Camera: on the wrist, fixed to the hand. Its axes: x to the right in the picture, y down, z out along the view.
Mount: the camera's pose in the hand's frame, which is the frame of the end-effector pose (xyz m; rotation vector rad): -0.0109 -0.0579 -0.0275 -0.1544 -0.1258 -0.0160
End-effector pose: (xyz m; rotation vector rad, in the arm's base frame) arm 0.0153 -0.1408 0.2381 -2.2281 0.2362 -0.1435
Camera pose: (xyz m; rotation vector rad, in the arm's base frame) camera 0.0065 -0.1243 0.3004 -2.3827 0.1655 0.0069
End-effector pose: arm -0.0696 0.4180 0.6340 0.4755 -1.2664 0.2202
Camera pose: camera -0.0252 0.3806 0.6048 0.3710 -1.3904 0.0789
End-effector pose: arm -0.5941 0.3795 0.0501 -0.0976 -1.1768 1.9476
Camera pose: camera -0.5391 0.4033 0.0752 -0.0470 -1.4061 1.8693
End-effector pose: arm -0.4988 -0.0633 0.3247 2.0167 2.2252 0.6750
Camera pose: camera -0.5604 -0.0840 0.3261 1.9102 2.0502 0.6756
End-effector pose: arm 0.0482 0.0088 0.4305 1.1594 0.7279 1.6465
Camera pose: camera 0.0447 0.0211 0.3667 1.1320 0.5198 1.5720
